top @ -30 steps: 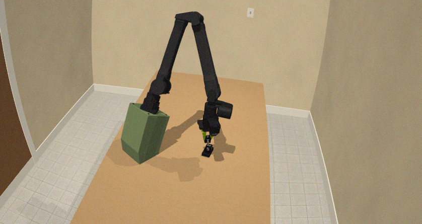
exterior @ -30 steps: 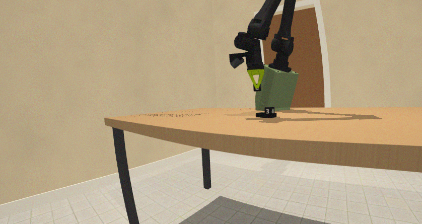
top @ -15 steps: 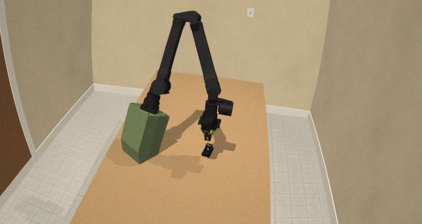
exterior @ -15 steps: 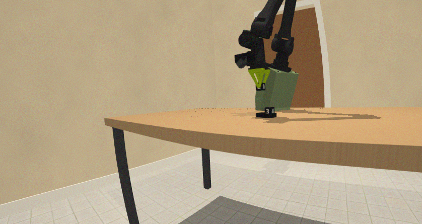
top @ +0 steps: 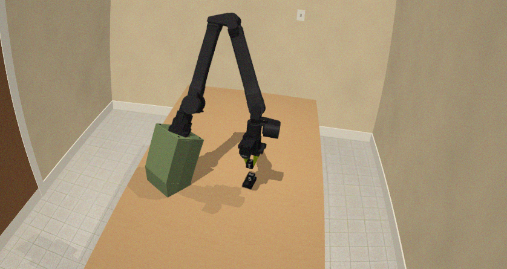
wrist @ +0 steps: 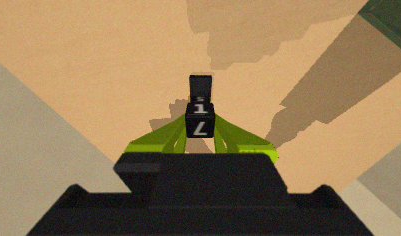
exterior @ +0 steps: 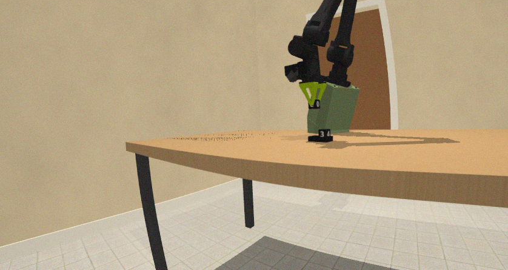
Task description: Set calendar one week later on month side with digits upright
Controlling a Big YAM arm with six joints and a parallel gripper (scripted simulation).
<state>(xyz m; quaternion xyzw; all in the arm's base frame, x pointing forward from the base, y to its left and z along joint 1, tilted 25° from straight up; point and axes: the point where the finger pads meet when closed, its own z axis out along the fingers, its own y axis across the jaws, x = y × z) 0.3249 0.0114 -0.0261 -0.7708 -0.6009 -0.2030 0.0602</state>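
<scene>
The black tray is 20 mm to the left of my hand and 120 mm below it.
</scene>
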